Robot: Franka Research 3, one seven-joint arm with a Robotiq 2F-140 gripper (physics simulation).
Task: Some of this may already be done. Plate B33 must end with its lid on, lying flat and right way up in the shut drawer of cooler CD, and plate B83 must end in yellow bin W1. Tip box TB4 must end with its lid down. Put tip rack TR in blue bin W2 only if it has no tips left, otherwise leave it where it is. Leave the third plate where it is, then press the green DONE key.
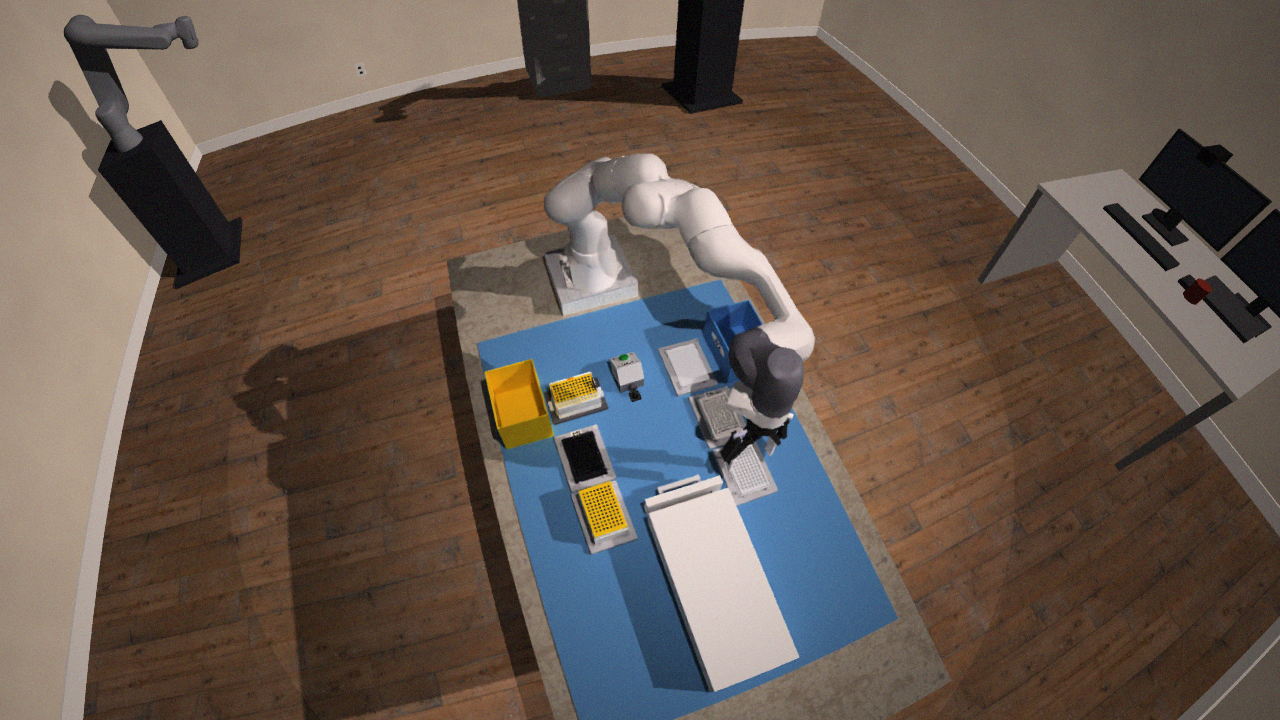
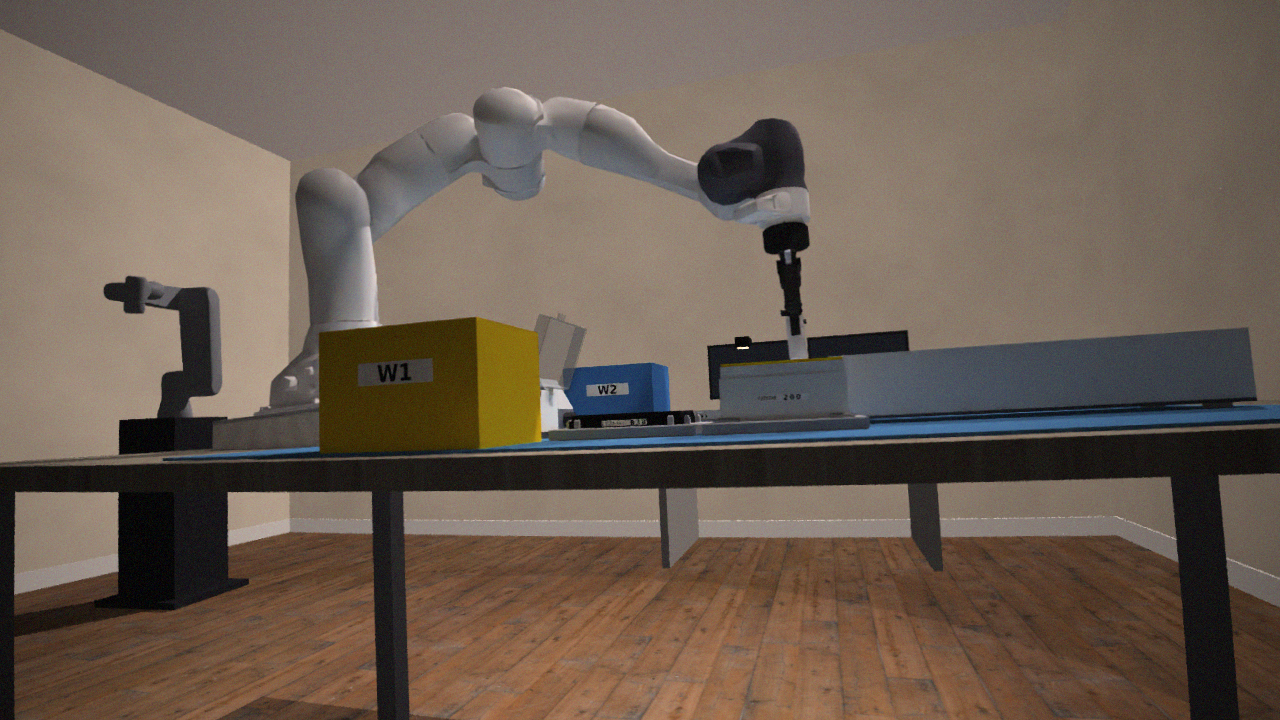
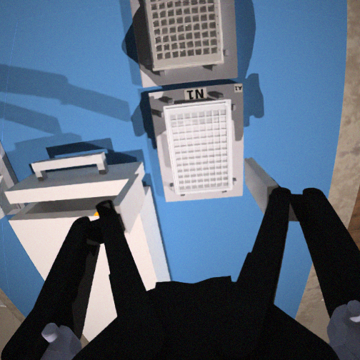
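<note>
My gripper (image 1: pixel 750 447) (image 2: pixel 796 351) (image 3: pixel 192 178) is open and empty, its fingers on either side above a pale gridded plate (image 1: pixel 749 472) (image 3: pixel 201 147) on nest N1 (image 3: pixel 196 93). A grey gridded plate (image 1: pixel 717 414) (image 3: pixel 186 32) sits on the neighbouring nest. A black plate (image 1: pixel 583 454) (image 2: pixel 623 419) lies on another nest. Plate labels are unreadable. The white cooler (image 1: pixel 720 582) (image 3: pixel 45 237) has a dark gap behind its drawer front (image 1: pixel 682 494) (image 3: pixel 75 182). A yellow-topped tip box (image 1: pixel 575 392) has a tilted clear lid (image 2: pixel 561 349). Another yellow-topped rack (image 1: pixel 603 510) (image 2: pixel 781 390) stands beyond the black plate; its tips are unclear.
Yellow bin W1 (image 1: pixel 519 402) (image 2: pixel 402 394) stands at the mat's left edge. Blue bin W2 (image 1: pixel 718 340) (image 2: pixel 617 386) stands near the arm. A pale, flat nest (image 1: pixel 687 365) lies beside it. The green key (image 1: pixel 624 357) sits on a small box. The cooler handle (image 3: pixel 69 161) projects towards the nests.
</note>
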